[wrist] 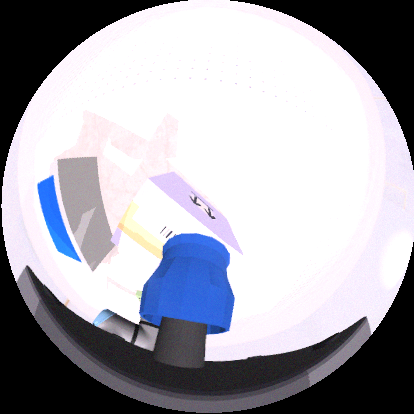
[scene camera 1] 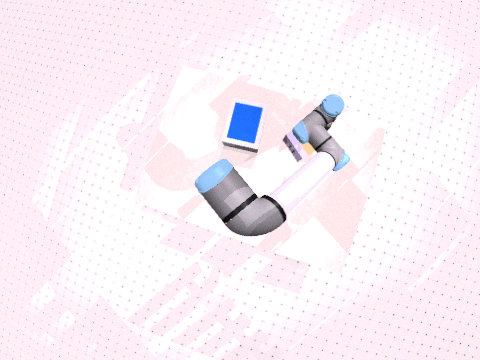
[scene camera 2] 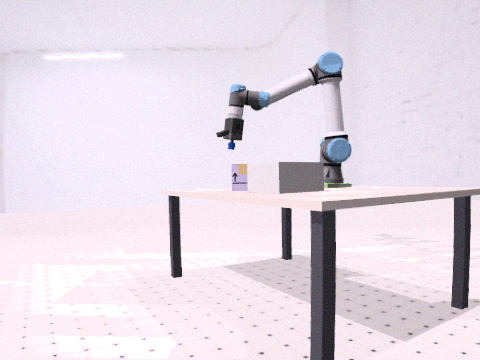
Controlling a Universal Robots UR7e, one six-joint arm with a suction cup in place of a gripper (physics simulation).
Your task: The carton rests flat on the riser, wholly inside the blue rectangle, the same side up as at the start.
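Places are measured from the arm's base along level axes (x ahead, y down, z left), in millimetres.
Where they show: hand, its tool point: (wrist: pixel 194 260) (scene camera 2: pixel 231 149); arm's base, origin of its link: (scene camera 2: pixel 329 182).
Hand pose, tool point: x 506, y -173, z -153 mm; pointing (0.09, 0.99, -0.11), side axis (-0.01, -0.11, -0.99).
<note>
Things, the pixels of their top centre, and the offset from my tool point. Level surfaces: height alone.
- carton, centre of its top: (wrist: pixel 173 252) (scene camera 2: pixel 245 164) (scene camera 1: pixel 303 140) dx -62, dy +74, dz +29 mm
- riser, centre of its top: (wrist: pixel 52 221) (scene camera 2: pixel 285 162) (scene camera 1: pixel 244 122) dx -61, dy +81, dz +350 mm
- blue rectangle, centre of its top: (wrist: pixel 52 221) (scene camera 1: pixel 244 122) dx -61, dy +81, dz +350 mm
- table, height of its surface: dy +202 mm
The carton (scene camera 1: pixel 294 146) (scene camera 2: pixel 239 177) (wrist: pixel 187 197) is lilac, with arrows on its side and a pale top with an orange-yellow band. It stands upright on the table, beside the riser and apart from it. The riser (scene camera 1: pixel 241 145) (scene camera 2: pixel 301 177) (wrist: pixel 80 190) is a pale box with grey sides; the blue rectangle (scene camera 1: pixel 244 122) (wrist: pixel 54 220) on its top is bare. In scene camera 2 the riser hides part of the carton. My suction cup (scene camera 2: pixel 231 146) (wrist: pixel 196 245) is blue and open, holding nothing, with a gap above the carton. The wrist hides it in scene camera 1.
The table (scene camera 2: pixel 345 199) carries the arm's base on a green plate (scene camera 2: pixel 338 185) behind the riser. In scene camera 1 the forearm (scene camera 1: pixel 305 181) reaches over the table to the wrist, which partly covers the carton. The riser's raised edge stands to the carton's left there.
</note>
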